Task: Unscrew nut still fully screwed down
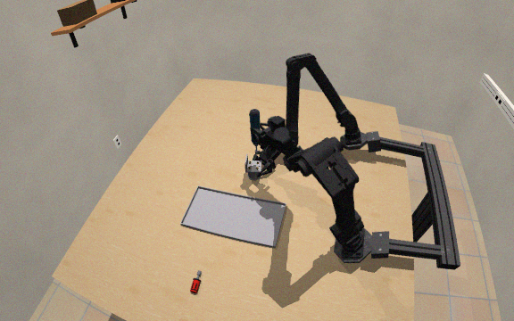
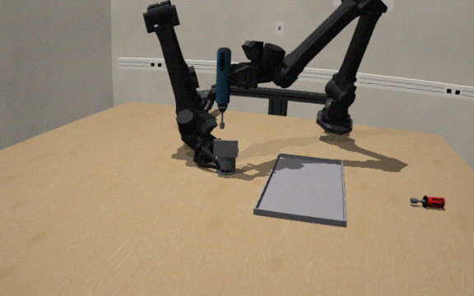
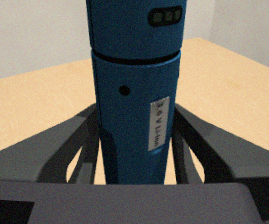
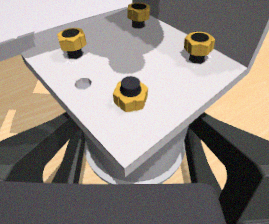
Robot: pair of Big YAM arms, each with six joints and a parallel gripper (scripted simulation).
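Now: the grey bracket 50 mm above my right hand. From my right hand the other things lie so: shallow grey tray 40 mm ahead, 250 mm to the left, 20 mm below; small red-handled screwdriver 90 mm ahead, 590 mm to the left, 10 mm below.
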